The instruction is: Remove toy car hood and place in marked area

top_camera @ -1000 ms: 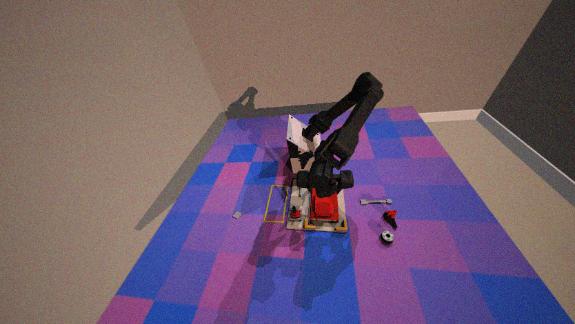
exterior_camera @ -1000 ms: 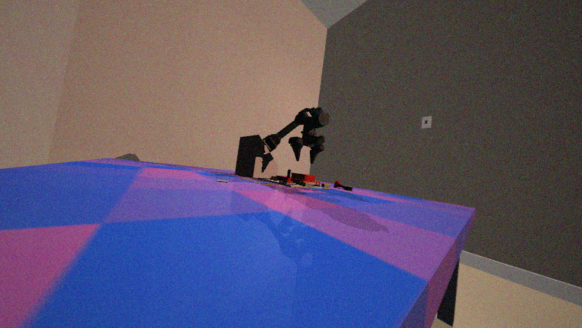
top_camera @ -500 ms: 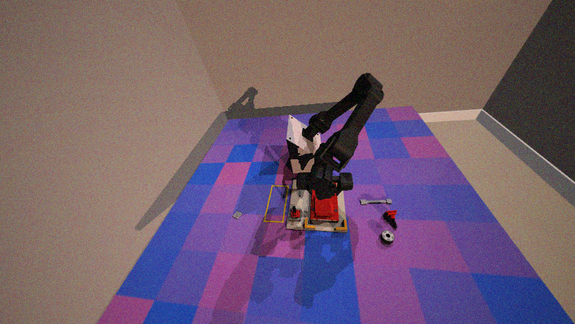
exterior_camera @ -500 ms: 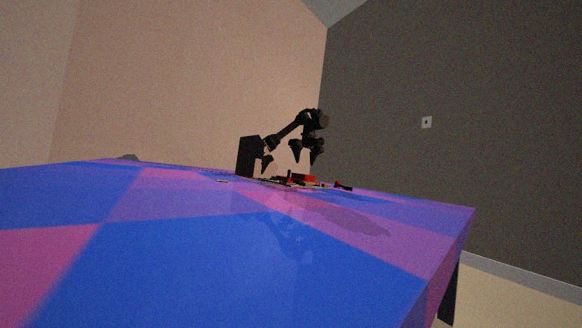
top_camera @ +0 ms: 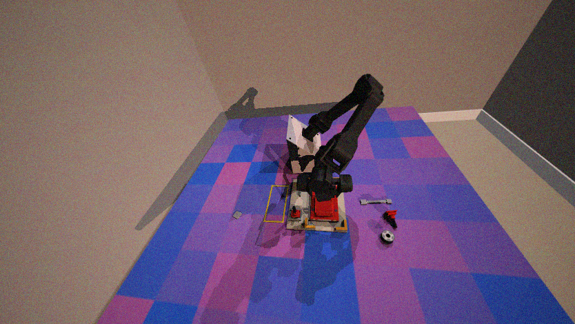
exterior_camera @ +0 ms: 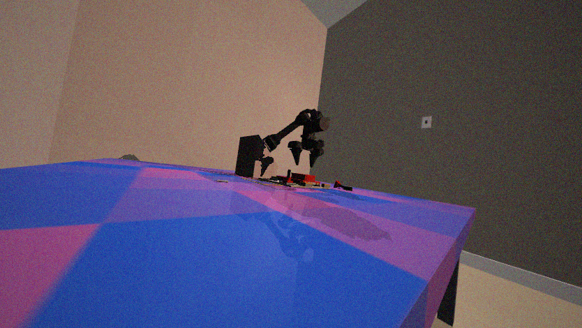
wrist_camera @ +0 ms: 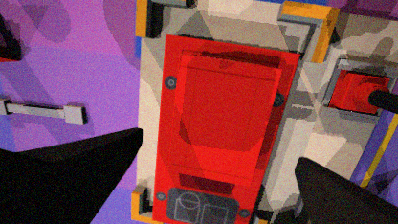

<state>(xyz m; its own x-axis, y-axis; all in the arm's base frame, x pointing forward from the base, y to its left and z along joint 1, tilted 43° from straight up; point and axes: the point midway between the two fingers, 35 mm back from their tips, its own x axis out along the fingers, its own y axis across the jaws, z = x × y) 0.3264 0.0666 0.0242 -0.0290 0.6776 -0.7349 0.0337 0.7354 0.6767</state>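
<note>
Now: gripper tip 5 cm above the red hood. Round my gripper tip: grey wheel 11 cm ahead, 21 cm to the left, 8 cm below; then grey bar 3 cm behind, 21 cm to the left, 8 cm below; then grey fixture plate 2 cm behind, 2 cm to the right, 7 cm below.
</note>
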